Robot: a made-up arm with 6 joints.
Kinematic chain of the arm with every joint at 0, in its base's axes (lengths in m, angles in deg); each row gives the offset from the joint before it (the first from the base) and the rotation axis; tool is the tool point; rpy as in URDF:
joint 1: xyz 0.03 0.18 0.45 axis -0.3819 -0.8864 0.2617
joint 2: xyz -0.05 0.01 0 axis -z
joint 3: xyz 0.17 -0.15 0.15 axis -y
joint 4: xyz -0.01 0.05 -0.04 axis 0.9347 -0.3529 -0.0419
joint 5: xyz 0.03 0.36 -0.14 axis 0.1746 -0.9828 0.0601
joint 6: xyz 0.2 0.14 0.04 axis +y
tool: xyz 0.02 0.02 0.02 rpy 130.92 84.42 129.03
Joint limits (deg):
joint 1: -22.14..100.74
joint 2: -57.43..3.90
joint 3: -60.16..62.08
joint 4: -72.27..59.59
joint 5: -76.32..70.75
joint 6: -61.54..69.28
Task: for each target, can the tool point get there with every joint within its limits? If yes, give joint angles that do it. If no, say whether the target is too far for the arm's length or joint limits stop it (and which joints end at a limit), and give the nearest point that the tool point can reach.
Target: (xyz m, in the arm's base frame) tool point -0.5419 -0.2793 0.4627
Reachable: no: joint limits stop it (at a limit: joint 3, joint 4, joint 5) | nearest point -0.4085 -0.1583 0.4537 | short by 0.180 m
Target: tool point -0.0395 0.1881 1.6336
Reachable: no: too far | nearest point 0.0213 0.2788 1.0894 | short by 0.555 m
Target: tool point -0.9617 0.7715 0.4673
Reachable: no: too far | nearest point -0.5481 0.5775 0.4480 | short by 0.457 m
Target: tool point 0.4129 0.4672 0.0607
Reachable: yes | joints -12.83 -25.59 31.76 -59.77 -20.06 -31.04
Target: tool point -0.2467 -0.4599 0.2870
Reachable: no: joint limits stop it (at a limit: joint 3, joint 4, joint 5) | nearest point -0.1820 -0.3101 0.3124 | short by 0.165 m
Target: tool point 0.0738 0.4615 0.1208
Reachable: yes | joints -0.32 -11.10 -18.41 -47.70 22.34 47.12
